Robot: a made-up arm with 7 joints.
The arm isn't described. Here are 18 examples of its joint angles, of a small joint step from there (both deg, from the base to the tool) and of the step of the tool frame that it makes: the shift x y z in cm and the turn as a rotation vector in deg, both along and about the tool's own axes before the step.
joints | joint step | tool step
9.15 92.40 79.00 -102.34 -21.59 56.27 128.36 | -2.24 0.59 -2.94 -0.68 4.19 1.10 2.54 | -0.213 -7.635 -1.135 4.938 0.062 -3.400
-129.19 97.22 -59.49 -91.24 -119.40 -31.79 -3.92 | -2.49 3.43 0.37 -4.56 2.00 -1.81 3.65 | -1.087 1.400 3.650 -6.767 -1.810 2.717
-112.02 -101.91 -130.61 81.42 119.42 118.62 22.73 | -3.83 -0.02 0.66 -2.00 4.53 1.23 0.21 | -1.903 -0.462 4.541 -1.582 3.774 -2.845
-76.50 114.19 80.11 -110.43 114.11 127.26 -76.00 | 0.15 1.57 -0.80 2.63 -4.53 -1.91 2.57 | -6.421 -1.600 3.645 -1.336 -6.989 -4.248
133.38 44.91 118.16 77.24 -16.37 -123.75 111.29 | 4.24 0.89 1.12 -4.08 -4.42 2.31 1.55 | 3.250 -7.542 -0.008 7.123 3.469 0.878
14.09 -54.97 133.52 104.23 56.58 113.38 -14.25 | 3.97 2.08 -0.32 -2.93 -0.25 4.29 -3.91 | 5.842 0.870 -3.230 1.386 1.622 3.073
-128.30 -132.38 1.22 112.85 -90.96 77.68 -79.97 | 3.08 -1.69 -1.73 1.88 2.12 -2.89 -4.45 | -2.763 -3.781 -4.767 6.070 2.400 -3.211
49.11 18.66 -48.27 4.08 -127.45 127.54 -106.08 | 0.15 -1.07 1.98 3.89 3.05 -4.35 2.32 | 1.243 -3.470 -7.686 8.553 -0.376 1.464
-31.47 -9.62 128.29 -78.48 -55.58 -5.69 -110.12 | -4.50 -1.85 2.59 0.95 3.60 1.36 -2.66 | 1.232 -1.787 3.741 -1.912 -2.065 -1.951
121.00 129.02 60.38 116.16 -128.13 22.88 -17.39 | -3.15 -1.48 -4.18 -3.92 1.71 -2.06 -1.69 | -2.404 1.397 4.247 -1.133 -2.348 2.503
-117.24 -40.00 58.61 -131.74 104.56 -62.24 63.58 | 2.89 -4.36 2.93 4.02 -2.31 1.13 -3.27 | 3.416 -5.955 -9.037 8.781 1.567 2.094
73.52 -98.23 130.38 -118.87 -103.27 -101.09 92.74 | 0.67 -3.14 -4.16 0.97 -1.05 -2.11 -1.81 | 6.795 1.864 1.175 -2.174 1.862 5.687
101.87 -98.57 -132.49 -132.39 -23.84 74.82 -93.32 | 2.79 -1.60 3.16 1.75 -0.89 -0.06 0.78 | -0.159 0.293 -0.178 1.632 -2.357 0.946
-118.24 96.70 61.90 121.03 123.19 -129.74 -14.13 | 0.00 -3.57 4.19 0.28 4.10 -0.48 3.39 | -4.689 2.228 -1.882 6.642 -2.645 -0.583
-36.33 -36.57 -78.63 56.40 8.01 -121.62 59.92 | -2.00 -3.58 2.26 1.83 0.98 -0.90 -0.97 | -0.705 -3.856 -1.798 2.717 -2.315 3.877
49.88 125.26 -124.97 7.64 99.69 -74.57 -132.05 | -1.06 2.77 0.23 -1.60 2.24 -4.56 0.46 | -0.628 -6.046 -2.179 5.581 -2.311 0.632
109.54 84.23 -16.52 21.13 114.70 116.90 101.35 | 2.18 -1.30 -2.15 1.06 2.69 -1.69 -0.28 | 2.919 0.435 1.104 0.066 3.551 0.064
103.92 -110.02 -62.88 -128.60 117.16 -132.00 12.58 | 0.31 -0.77 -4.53 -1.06 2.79 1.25 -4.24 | -0.904 0.030 -0.577 1.274 6.540 -1.151
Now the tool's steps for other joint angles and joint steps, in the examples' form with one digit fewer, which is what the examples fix.
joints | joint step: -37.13 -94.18 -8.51 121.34 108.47 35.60 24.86 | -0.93 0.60 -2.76 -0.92 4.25 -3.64 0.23
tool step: -1.86 3.37 2.13 -3.37 3.24 -3.41
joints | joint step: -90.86 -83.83 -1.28 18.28 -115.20 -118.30 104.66 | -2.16 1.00 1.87 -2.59 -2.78 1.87 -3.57
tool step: 8.49 -5.30 -3.65 5.72 8.39 4.07
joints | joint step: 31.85 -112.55 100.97 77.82 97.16 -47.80 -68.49 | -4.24 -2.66 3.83 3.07 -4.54 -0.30 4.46
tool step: -2.38 8.07 1.04 1.63 -2.78 11.75
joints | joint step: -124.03 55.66 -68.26 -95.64 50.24 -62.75 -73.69 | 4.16 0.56 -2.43 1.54 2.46 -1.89 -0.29
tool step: -1.03 -1.49 -1.98 2.72 -1.60 -2.10
